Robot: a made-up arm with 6 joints.
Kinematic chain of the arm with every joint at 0, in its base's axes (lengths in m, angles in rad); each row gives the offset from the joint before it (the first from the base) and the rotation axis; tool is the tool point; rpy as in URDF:
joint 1: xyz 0 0 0.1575 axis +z
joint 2: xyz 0 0 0 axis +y
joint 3: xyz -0.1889 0 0.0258 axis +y
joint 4: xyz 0.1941 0 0.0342 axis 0.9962 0 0.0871
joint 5: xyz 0 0 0 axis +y
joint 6: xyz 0.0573 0 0.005 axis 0.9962 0 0.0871
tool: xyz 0 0 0 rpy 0 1.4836 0
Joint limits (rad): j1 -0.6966..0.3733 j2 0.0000..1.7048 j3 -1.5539..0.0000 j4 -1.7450..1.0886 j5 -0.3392..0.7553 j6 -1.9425..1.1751
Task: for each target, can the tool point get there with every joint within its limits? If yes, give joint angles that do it. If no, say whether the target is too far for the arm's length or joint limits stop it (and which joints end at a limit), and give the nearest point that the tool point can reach.
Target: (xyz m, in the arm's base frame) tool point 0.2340 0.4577 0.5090
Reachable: no: too far | nearest point 0.2166 0.1223 0.3825 | short by 0.359 m
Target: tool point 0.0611 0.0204 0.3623
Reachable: yes | joints 0.1558 0.3879 -0.6438 -0.8710 -0.2448 -1.1172
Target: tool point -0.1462 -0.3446 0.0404
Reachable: no: joint limits stop it (at a limit: joint 1, joint 2, joint 5) | nearest point 0.0484 -0.0919 0.1067 | short by 0.326 m
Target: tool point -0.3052 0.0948 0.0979
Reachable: no: joint limits stop it (at a limit: joint 1, joint 2, joint 3, joint 5) | nearest point 0.0143 0.0288 0.1041 | short by 0.326 m
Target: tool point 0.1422 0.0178 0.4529
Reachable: yes | joints 0.1240 1.0033 -1.3517 0.1214 0.0086 -0.7643
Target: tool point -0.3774 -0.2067 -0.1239
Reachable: no: too far | nearest point 0.0074 -0.0520 0.1033 | short by 0.473 m
